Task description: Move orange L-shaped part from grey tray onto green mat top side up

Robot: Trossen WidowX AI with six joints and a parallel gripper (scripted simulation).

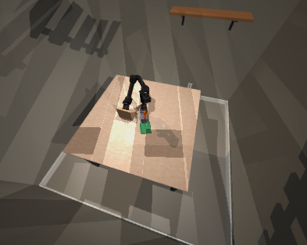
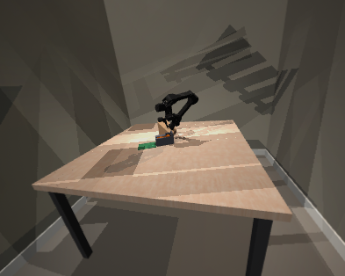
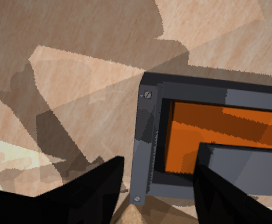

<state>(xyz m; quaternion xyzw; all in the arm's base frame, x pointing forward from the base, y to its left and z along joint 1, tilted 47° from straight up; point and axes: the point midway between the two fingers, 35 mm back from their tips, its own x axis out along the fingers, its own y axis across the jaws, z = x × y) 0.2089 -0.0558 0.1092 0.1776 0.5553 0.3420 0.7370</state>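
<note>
Now: gripper tip 8 cm above the orange L-shaped part, 5 cm to the left of it and 1 cm short of it. From my gripper tip the other things lie so: green mat: 21 cm to the right, 14 cm below, 6 cm ahead.
</note>
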